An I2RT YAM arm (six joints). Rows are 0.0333 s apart.
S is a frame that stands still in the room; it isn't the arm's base.
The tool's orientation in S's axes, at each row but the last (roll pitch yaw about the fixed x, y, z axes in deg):
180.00 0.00 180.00
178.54 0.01 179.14
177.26 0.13 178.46
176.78 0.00 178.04
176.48 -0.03 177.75
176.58 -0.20 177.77
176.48 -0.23 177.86
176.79 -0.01 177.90
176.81 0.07 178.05
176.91 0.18 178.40
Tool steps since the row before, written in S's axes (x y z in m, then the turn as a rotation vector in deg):
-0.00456 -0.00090 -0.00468 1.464 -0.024 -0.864
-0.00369 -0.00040 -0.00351 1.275 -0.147 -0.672
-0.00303 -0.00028 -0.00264 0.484 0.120 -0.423
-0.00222 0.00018 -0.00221 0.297 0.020 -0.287
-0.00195 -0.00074 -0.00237 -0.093 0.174 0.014
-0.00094 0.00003 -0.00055 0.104 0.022 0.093
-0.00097 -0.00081 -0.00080 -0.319 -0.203 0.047
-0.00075 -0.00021 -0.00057 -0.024 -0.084 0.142
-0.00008 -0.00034 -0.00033 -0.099 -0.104 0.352
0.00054 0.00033 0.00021 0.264 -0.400 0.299
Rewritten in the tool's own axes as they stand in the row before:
0.00456 -0.00090 0.00468 -1.464 -0.024 0.864
0.00368 -0.00054 0.00350 -1.277 -0.145 0.669
0.00303 -0.00049 0.00261 -0.480 0.113 0.430
0.00222 -0.00002 0.00221 -0.296 0.014 0.288
0.00192 -0.00096 0.00232 0.100 0.171 -0.003
0.00094 -0.00004 0.00055 -0.103 0.032 -0.092
0.00094 -0.00089 0.00075 0.311 -0.212 -0.059
0.00074 -0.00027 0.00056 0.021 -0.077 -0.147
0.00007 -0.00036 0.00031 0.095 -0.088 -0.358
-0.00053 0.00036 -0.00019 -0.276 -0.376 -0.319

